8 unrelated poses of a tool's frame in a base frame.
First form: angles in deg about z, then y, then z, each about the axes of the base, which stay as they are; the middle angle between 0 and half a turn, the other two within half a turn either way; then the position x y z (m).
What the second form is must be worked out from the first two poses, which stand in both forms.
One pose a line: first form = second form
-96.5, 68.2, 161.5, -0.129, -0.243, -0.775 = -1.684, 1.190, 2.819, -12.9, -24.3, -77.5
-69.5, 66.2, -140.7, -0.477, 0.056, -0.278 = -1.213, 1.155, -2.456, -47.7, 5.6, -27.8
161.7, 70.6, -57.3, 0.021, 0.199, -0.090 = 2.822, 1.232, -1.000, 2.1, 19.9, -9.0
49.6, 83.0, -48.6, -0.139, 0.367, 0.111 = 0.866, 1.449, -0.848, -13.9, 36.7, 11.1
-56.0, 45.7, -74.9, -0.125, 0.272, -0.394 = -0.977, 0.798, -1.307, -12.5, 27.2, -39.4
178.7, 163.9, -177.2, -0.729, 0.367, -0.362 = 3.119, 2.861, -3.093, -72.9, 36.7, -36.2
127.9, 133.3, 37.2, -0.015, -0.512, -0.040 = 2.232, 2.327, 0.649, -1.5, -51.2, -4.0
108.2, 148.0, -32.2, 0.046, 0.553, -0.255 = 1.888, 2.583, -0.562, 4.6, 55.3, -25.5
